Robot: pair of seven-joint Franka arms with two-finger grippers.
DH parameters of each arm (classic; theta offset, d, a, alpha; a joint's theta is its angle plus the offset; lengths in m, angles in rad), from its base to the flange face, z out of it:
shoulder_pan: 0 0.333 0 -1.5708
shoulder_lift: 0 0 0 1.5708
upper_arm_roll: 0 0.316 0.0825 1.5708
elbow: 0 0 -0.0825 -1.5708
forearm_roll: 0 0.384 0 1.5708
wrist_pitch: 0 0 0.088 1.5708
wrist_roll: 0 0.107 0 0
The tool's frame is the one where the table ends.
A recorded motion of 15 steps. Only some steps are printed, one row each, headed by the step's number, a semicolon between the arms.
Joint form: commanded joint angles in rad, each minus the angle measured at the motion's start. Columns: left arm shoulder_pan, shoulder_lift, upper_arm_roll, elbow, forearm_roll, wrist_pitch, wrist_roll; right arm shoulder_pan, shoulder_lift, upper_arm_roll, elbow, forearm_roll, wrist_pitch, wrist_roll.
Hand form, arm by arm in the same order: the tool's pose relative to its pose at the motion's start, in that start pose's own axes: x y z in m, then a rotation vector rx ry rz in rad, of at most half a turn. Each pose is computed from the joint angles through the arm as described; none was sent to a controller.
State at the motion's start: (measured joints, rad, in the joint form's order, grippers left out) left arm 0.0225 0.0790 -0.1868 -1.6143 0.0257 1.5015 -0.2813; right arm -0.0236 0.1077 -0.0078 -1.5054 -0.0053 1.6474 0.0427
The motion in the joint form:
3: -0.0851 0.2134 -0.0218 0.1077 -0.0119 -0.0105 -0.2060; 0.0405 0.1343 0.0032 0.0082 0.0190 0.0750 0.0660
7: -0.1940 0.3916 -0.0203 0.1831 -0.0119 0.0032 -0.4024; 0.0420 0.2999 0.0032 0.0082 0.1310 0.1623 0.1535
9: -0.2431 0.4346 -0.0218 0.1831 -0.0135 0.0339 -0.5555; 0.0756 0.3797 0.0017 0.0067 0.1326 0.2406 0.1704
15: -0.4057 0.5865 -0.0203 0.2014 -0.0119 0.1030 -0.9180; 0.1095 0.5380 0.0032 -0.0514 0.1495 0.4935 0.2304
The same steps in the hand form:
3: 0.0425 0.0717 0.0645 0.0134 -0.1165 -0.0960; 0.0352 -0.0315 0.0731 0.0150 -0.0525 0.0249
7: 0.0610 0.1461 0.1348 0.0663 -0.1950 -0.1886; 0.0648 -0.0452 0.1745 0.1064 -0.1457 0.1453
9: 0.0563 0.1795 0.1602 0.0929 -0.1988 -0.2934; 0.0749 -0.0676 0.2234 0.1006 -0.1507 0.1398
15: 0.0250 0.2798 0.2500 0.1999 -0.2097 -0.5042; 0.0809 -0.0907 0.3395 0.1018 -0.1197 0.2002

